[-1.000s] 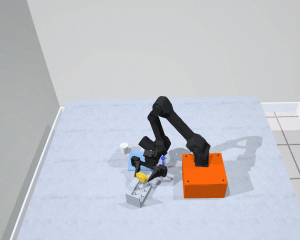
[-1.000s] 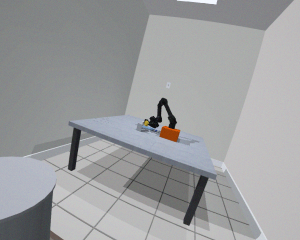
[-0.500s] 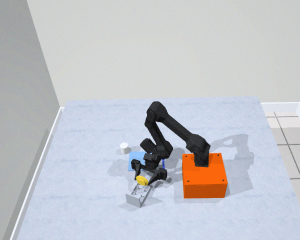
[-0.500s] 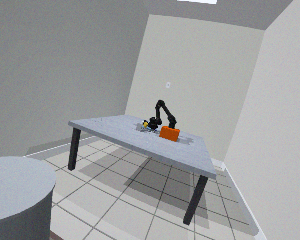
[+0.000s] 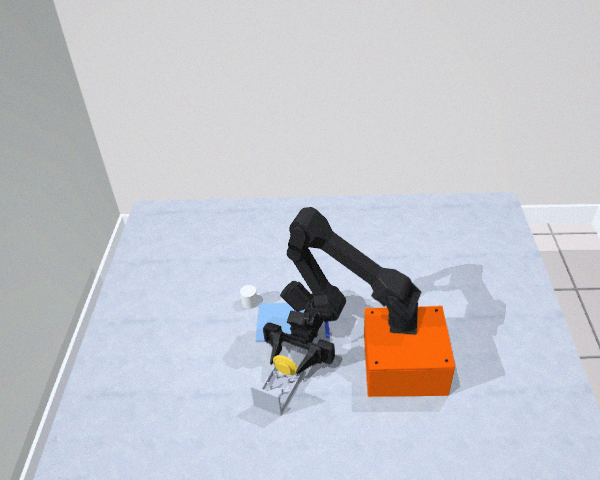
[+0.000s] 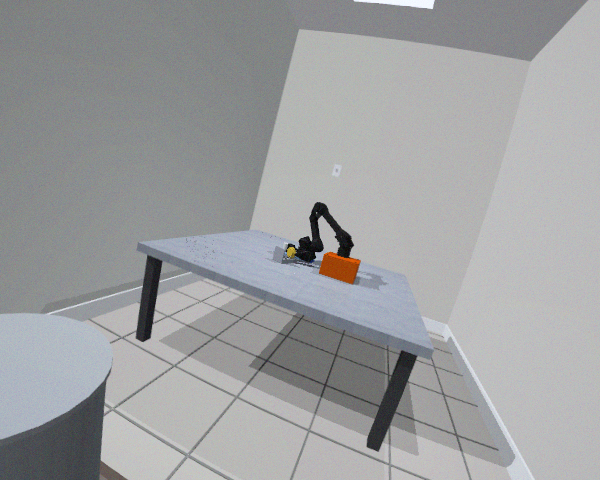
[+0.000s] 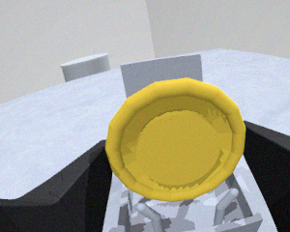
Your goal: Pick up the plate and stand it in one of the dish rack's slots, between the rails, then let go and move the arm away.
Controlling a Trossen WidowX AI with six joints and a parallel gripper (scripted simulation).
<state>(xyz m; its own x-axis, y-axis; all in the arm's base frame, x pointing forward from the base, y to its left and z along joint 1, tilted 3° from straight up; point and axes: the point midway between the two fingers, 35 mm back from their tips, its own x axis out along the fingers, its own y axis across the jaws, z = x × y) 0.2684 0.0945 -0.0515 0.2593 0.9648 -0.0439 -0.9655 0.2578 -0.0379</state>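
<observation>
Now: the yellow plate 10 mm to the right of my gripper tip. From my gripper tip the other things lie so: blue spoon (200 mm to the right, 70 mm behind, 50 mm below); then white cup (240 mm to the right, 150 mm ahead, 30 mm below); then grey dish rack (30 mm to the left, 30 mm below, 10 mm ahead).
</observation>
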